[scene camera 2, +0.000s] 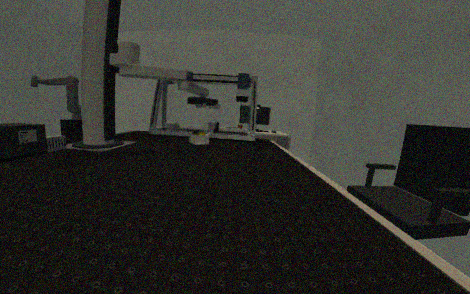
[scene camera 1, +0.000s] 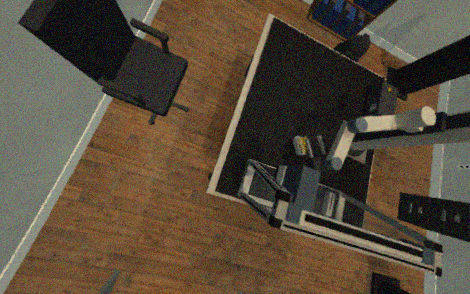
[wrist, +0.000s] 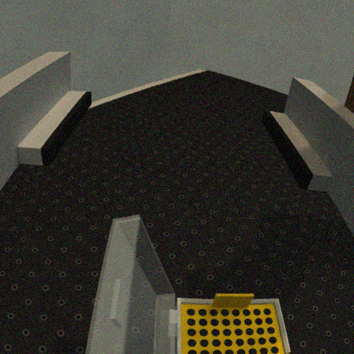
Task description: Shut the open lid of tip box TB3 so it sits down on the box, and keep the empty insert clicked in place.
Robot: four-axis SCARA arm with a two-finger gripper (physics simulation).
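Frame: origin at the arm's base, x back, y right, z up, level; millimetres.
Seen in the pictures: gripper, fingertip midpoint: [scene camera 2: 212,105] [scene camera 1: 312,137]; arm's base at its link origin: [scene camera 2: 99,146] [scene camera 1: 352,141].
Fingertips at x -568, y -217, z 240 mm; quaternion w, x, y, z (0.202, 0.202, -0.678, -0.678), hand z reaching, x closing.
Offsets run from my fingertips to a thing's middle. "pt": to the spot under its first point.
Tip box TB3 {dx +74, dy -3, dz -195 mm} [scene camera 2: 199,141] [wrist: 283,320] stands on the dark table, at the bottom of the wrist view. Its yellow insert {dx +74, dy -3, dz -163 mm} [scene camera 1: 303,144] [wrist: 230,327] with a grid of black holes sits inside the rim, looking level; its near part is cut off. A yellow tab [wrist: 233,300] stands up at the insert's far edge. The clear grey lid [wrist: 117,285] stands open and upright along the box's left side in the wrist view. My gripper [scene camera 1: 315,146] [scene camera 2: 202,105] [wrist: 180,84] is shut with nothing between its widely spaced fingers. It is above the table, close to the box in scene camera 1.
A gantry frame [scene camera 1: 350,235] [scene camera 2: 254,107] stands beside the box. The arm's column [scene camera 2: 94,75] rises at the left in scene camera 2, with a dark case {pt dx +603, dy +587, dz -167 mm} [scene camera 2: 10,142] beyond it. The table's pale edge [scene camera 1: 242,107] [scene camera 2: 350,197] runs past an office chair [scene camera 1: 150,75] [scene camera 2: 415,205].
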